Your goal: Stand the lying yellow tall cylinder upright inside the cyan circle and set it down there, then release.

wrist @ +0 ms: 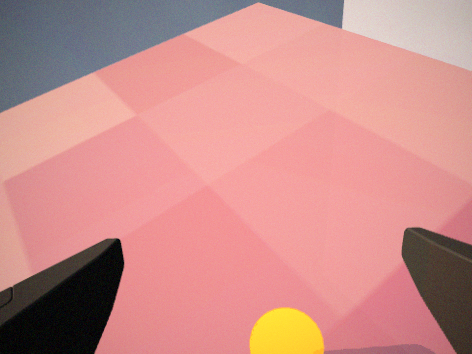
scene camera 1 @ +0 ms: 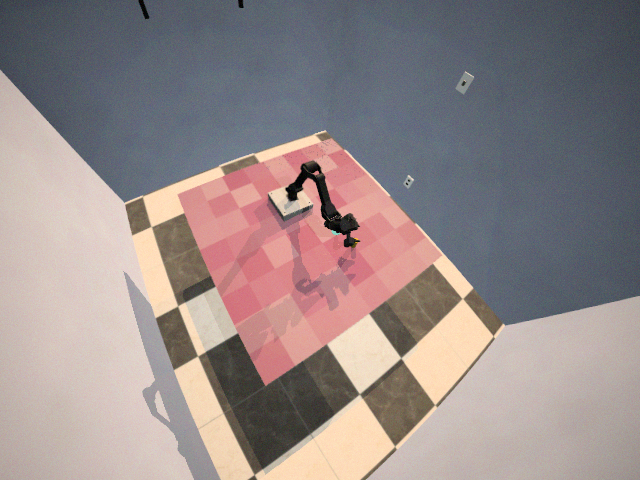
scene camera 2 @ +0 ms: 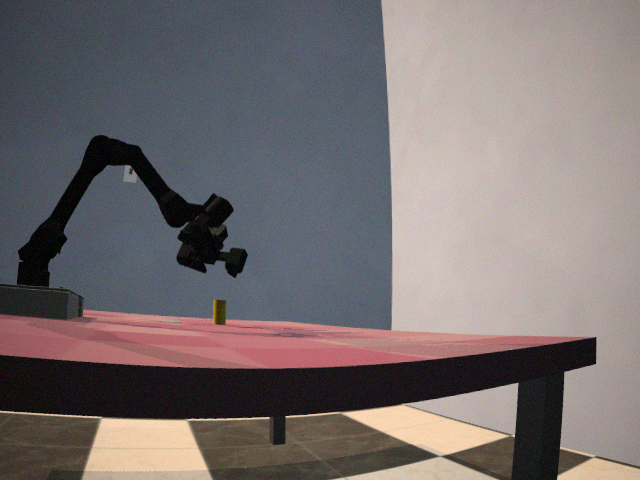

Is the gripper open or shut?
Open.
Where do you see a yellow tall cylinder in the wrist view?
At 281, 323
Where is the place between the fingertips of the gripper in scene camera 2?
220, 274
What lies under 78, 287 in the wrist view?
The gripper.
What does the gripper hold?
Nothing.
